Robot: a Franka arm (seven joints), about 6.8 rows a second.
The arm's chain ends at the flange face. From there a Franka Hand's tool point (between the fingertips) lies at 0.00 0.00 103.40 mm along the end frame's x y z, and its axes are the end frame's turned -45 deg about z.
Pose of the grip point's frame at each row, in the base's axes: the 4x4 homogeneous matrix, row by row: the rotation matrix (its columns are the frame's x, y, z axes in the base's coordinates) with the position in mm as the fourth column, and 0 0 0 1 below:
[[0.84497, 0.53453, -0.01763, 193.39], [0.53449, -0.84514, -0.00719, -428.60], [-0.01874, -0.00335, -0.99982, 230.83], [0, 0, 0, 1]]
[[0.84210, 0.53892, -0.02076, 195.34], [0.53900, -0.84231, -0.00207, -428.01], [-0.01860, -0.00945, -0.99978, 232.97], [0, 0, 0, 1]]
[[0.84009, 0.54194, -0.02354, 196.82], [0.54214, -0.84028, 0.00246, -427.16], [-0.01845, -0.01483, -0.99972, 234.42], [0, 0, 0, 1]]
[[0.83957, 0.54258, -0.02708, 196.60], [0.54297, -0.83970, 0.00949, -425.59], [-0.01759, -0.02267, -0.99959, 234.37], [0, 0, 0, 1]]
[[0.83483, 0.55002, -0.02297, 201.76], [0.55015, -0.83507, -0.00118, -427.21], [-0.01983, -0.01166, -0.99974, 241.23], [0, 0, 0, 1]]
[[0.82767, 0.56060, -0.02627, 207.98], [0.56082, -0.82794, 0.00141, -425.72], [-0.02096, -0.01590, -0.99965, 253.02], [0, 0, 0, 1]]
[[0.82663, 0.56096, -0.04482, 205.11], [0.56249, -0.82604, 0.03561, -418.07], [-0.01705, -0.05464, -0.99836, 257.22], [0, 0, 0, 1]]
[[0.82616, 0.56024, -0.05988, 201.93], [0.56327, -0.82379, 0.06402, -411.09], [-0.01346, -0.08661, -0.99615, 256.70], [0, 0, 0, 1]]
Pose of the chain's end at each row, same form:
[[0.97545, -0.21951, -0.01763, 195.21], [-0.21966, -0.97555, -0.00719, -427.86], [-0.01562, 0.01088, -0.99982, 334.21], [0, 0, 0, 1]]
[[0.97653, -0.21438, -0.02076, 197.49], [-0.21447, -0.97673, -0.00207, -427.80], [-0.01983, 0.00647, -0.99978, 336.35], [0, 0, 0, 1]]
[[0.97724, -0.21082, -0.02354, 199.25], [-0.21082, -0.97752, 0.00246, -427.41], [-0.02353, 0.00256, -0.99972, 337.79], [0, 0, 0, 1]]
[[0.97733, -0.21000, -0.02708, 199.40], [-0.20982, -0.97770, 0.00949, -426.57], [-0.02847, -0.00359, -0.99959, 337.73], [0, 0, 0, 1]]
[[0.97924, -0.20139, -0.02297, 204.14], [-0.20147, -0.97950, -0.00118, -427.09], [-0.02227, 0.00578, -0.99974, 344.60], [0, 0, 0, 1]]
[[0.98166, -0.18885, -0.02627, 210.70], [-0.18888, -0.98200, 0.00141, -425.87], [-0.02606, 0.00358, -0.99965, 356.38], [0, 0, 0, 1]]
[[0.98117, -0.18786, -0.04482, 209.74], [-0.18636, -0.98184, 0.03561, -421.75], [-0.05069, -0.02658, -0.99836, 360.45], [0, 0, 0, 1]]
[[0.98033, -0.18803, -0.05988, 208.12], [-0.18422, -0.98080, 0.06402, -417.71], [-0.07076, -0.05172, -0.99615, 359.70], [0, 0, 0, 1]]

